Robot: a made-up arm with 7 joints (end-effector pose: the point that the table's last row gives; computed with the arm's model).
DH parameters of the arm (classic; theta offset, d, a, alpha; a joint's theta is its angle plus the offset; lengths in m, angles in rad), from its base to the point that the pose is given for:
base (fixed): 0 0.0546 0 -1.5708
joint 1: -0.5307 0 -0.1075 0
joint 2: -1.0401 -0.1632 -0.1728 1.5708
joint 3: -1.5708 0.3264 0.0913 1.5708
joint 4: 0 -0.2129 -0.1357 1.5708
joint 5: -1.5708 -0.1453 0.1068 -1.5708
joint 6: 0 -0.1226 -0.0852 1.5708
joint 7: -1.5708 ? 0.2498 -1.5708
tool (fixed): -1.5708 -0.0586 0 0
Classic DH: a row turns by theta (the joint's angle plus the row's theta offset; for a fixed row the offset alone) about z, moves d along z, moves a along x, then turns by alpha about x.
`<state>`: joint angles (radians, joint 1 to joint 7).
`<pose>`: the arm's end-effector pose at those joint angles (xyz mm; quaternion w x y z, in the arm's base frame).
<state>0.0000 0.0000 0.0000 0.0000 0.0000 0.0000 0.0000</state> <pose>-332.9 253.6 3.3 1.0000 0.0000 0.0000 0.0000</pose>
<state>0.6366 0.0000 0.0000 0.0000 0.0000 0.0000 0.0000</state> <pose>-298.2 253.6 211.2 0.9498 0.0000 0.3129 0.0000</pose>
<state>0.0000 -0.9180 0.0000 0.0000 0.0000 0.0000 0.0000</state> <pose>-241.1 253.6 -188.7 0.8965 0.0000 -0.4431 0.0000</pose>
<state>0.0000 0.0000 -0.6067 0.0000 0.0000 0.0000 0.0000</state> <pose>-332.9 78.9 209.5 0.9543 0.2987 0.0000 0.0000</pose>
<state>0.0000 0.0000 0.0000 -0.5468 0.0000 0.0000 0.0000</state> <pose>-609.7 224.3 3.3 0.9629 0.0000 0.0000 0.2700</pose>
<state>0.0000 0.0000 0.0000 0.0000 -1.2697 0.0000 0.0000</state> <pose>-332.9 -43.7 -326.3 0.8052 -0.5931 0.0000 0.0000</pose>
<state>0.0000 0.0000 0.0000 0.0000 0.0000 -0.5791 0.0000</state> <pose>-449.4 253.6 -100.0 0.9584 0.0000 0.2855 0.0000</pose>
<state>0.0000 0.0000 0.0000 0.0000 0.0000 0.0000 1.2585</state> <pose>-332.9 136.3 281.6 0.8085 0.5885 0.0000 0.0000</pose>
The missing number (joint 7, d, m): 0.2315
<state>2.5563 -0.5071 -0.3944 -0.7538 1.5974 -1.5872 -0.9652</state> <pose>556.4 -544.8 835.5 0.0962 0.8856 0.3349 0.3072</pose>
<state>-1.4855 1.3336 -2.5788 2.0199 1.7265 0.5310 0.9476</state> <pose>-376.2 -408.0 -698.8 0.2736 -0.1869 0.0031 0.9435</pose>
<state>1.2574 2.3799 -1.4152 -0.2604 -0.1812 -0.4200 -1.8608</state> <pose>374.5 -117.5 115.7 0.1086 -0.2609 -0.9204 -0.2700</pose>
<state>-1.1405 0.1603 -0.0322 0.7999 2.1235 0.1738 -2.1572</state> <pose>-51.9 -169.7 -68.8 0.8110 0.2289 -0.3681 -0.3928</pose>
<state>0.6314 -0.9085 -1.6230 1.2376 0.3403 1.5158 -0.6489</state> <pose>-10.0 -767.6 -260.5 0.6146 0.0904 0.1163 -0.7750</pose>
